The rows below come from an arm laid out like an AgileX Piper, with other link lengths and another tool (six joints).
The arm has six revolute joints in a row. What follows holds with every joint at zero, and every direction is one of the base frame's. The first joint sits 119.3 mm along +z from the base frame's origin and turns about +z. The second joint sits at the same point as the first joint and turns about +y. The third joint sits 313.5 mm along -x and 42.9 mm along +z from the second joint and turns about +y. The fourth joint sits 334.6 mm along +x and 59 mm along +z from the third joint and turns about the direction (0.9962, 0, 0.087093). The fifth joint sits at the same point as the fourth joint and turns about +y. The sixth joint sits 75.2 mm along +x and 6.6 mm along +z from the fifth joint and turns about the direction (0.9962, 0, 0.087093). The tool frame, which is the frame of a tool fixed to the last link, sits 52.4 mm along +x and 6 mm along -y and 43.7 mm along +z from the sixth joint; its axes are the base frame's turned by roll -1.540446, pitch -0.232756 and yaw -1.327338 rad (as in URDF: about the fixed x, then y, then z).
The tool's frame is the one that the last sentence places.
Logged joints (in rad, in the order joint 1, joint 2, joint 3, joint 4, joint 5, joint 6), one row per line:
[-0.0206, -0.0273, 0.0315, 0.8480, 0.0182, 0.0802]
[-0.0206, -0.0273, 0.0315, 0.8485, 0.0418, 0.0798]
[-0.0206, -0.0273, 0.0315, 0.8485, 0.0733, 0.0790]
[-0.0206, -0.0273, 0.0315, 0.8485, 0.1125, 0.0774]
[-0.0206, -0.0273, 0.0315, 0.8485, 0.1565, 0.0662]
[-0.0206, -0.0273, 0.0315, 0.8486, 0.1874, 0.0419]
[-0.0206, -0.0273, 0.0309, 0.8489, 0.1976, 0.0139]
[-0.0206, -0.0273, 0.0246, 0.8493, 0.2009, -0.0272]
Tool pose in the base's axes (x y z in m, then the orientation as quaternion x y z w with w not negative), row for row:
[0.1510, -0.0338, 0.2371, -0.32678, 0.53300, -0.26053, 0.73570]
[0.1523, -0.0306, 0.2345, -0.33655, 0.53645, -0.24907, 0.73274]
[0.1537, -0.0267, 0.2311, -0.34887, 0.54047, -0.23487, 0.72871]
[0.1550, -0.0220, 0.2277, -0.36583, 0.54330, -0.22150, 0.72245]
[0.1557, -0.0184, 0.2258, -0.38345, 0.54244, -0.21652, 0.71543]
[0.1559, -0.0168, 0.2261, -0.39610, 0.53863, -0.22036, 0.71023]
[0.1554, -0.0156, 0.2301, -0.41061, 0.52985, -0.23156, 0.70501]
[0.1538, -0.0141, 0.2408, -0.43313, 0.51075, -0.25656, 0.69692]
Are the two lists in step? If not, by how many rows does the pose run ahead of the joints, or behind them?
The pose runs 1 row ahead of the joints: the pose in row i belongs to the joints in row i + 1.
